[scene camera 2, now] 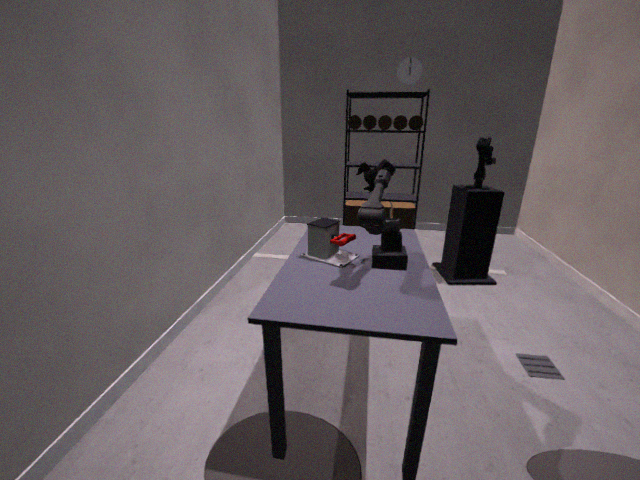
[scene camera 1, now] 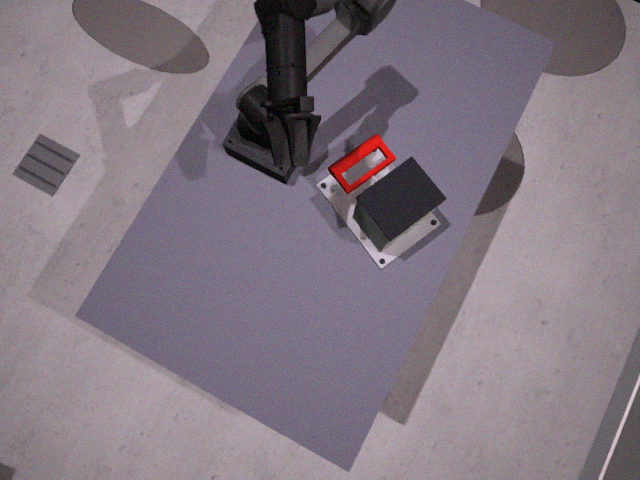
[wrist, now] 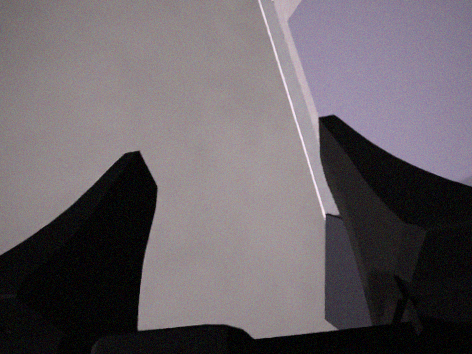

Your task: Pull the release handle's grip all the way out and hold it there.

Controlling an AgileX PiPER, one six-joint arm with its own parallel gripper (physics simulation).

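The release handle's grip, a red rectangular frame (scene camera 1: 355, 156) (scene camera 2: 342, 242), sticks out from the side of a grey box with a dark top (scene camera 1: 402, 198) (scene camera 2: 321, 240) (wrist: 345, 275). A short gap separates the grip and the box. The box stands on a pale base plate (scene camera 1: 398, 249) (scene camera 2: 330, 261) with dark holes at its corners. My gripper (scene camera 1: 292, 161) (scene camera 2: 362, 179) (wrist: 231, 154) is open and empty, raised high above the table and apart from the grip. In the wrist view the box is partly hidden behind the right finger, and the grip does not show.
The bluish table (scene camera 1: 232, 310) (scene camera 2: 356, 310) bears the handle unit and my arm's dark base (scene camera 1: 258, 157) (scene camera 2: 389, 257). The base stands a little way from the grip's side. Beyond the table are a shelf rack (scene camera 2: 387, 95) and a black pedestal (scene camera 2: 473, 232) with another arm.
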